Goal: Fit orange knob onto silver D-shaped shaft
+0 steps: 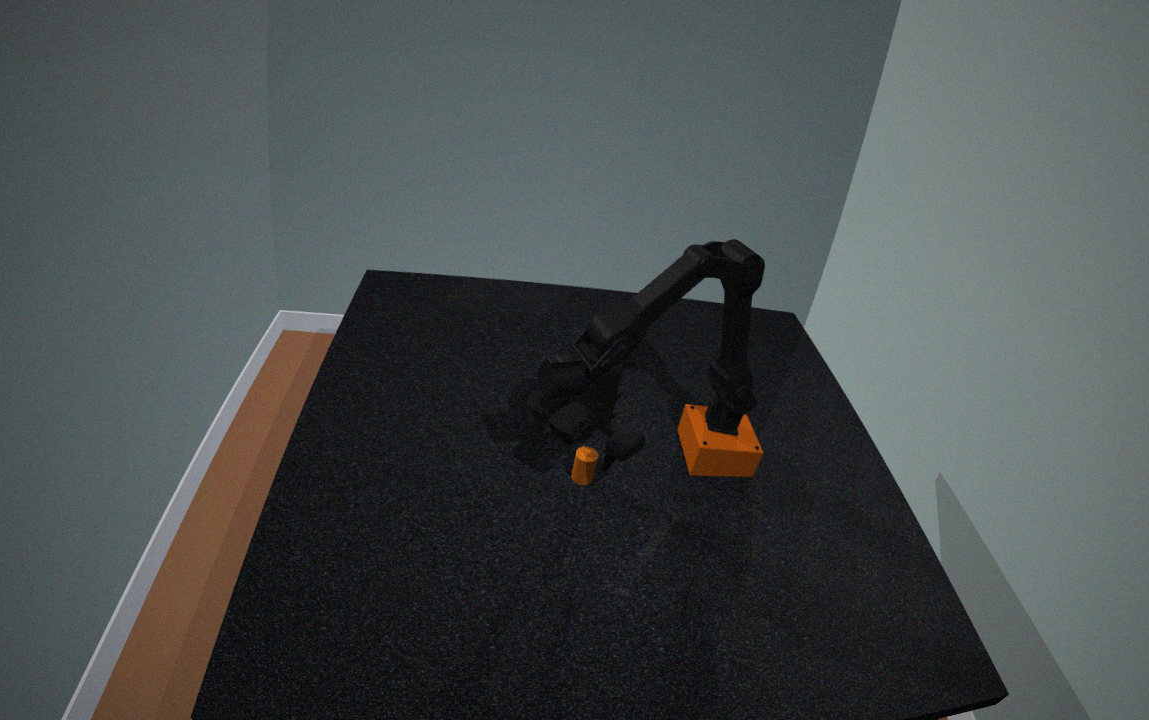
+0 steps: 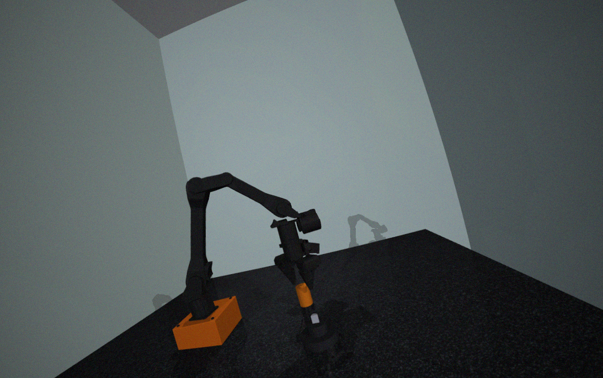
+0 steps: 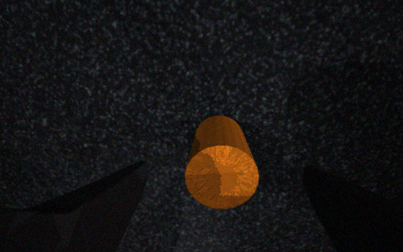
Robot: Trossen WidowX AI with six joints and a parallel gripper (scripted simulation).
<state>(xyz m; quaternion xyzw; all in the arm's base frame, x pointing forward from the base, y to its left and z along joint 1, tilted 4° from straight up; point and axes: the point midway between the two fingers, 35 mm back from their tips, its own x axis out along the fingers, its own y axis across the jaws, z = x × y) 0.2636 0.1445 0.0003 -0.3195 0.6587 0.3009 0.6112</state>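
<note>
Now: gripper tip 1 cm above the orange knob. Also, from my gripper tip: dark round pedestal (9 cm ahead, 18 cm to the right, 2 cm below).
</note>
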